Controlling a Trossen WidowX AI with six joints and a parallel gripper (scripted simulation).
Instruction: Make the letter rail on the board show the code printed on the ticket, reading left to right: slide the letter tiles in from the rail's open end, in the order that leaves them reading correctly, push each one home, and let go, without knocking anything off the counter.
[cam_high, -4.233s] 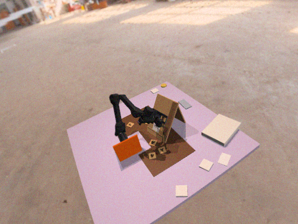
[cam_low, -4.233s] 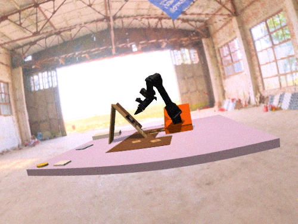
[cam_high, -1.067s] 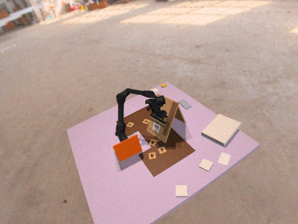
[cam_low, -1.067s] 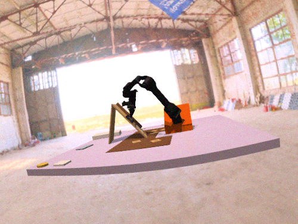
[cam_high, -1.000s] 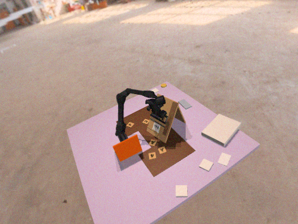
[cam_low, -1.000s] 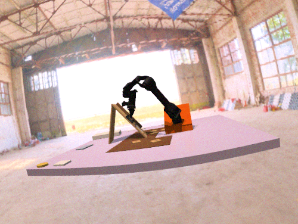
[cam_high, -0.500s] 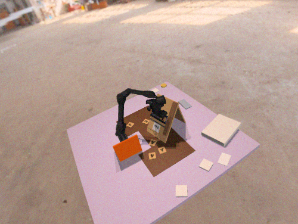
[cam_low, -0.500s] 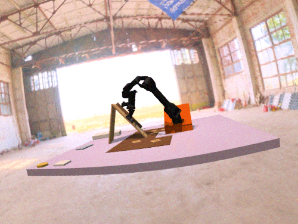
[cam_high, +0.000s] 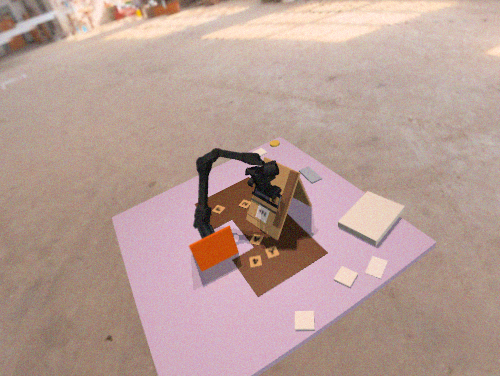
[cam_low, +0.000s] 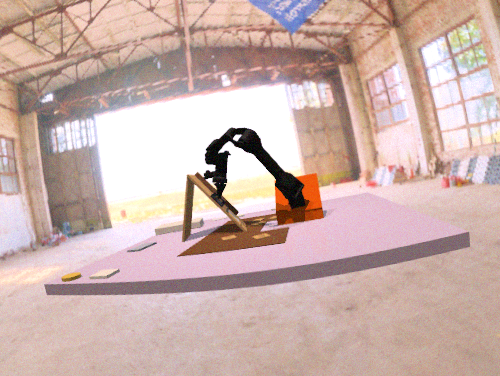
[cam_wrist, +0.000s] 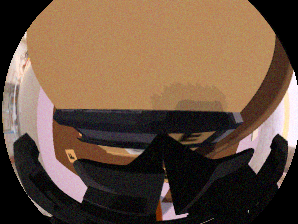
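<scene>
Now: gripper tip 5 cm past the white ticket, 1 cm to the right of it and 9 cm above it. From my gripper tip the other things lie so: cream slab: 37 cm ahead, 34 cm to the right, 14 cm below; then brown mat: 15 cm behind, 2 cm to the left, 16 cm below; then grey plate: 37 cm ahead, 15 cm to the left, 15 cm below.
</scene>
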